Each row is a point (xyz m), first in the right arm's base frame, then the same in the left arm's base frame.
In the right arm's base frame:
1: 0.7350 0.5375 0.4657
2: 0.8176 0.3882 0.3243
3: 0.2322 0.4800 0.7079
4: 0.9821 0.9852 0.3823
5: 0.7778 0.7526 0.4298
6: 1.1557 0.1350 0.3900
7: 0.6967 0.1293 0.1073
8: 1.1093 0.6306 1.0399
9: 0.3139 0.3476 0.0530
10: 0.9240 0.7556 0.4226
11: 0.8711 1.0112 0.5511
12: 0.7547 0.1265 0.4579
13: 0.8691 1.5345 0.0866
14: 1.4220 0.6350 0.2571
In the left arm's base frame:
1: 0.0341 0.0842 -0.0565
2: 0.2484 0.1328 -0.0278
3: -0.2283 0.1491 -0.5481
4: -0.1909 0.0879 0.4102
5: -0.1070 0.1238 0.1106
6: 0.5640 -0.1446 0.0510
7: 0.4996 0.3374 -0.1819
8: -0.1301 -0.5785 0.0545
9: 0.1890 0.6242 -0.3175
10: -0.0463 0.0507 0.2220
11: -0.3288 0.0131 0.2803
12: 0.3775 0.0162 -0.2728
13: -0.5561 0.4784 0.7510
14: 0.3256 -0.1024 0.5801

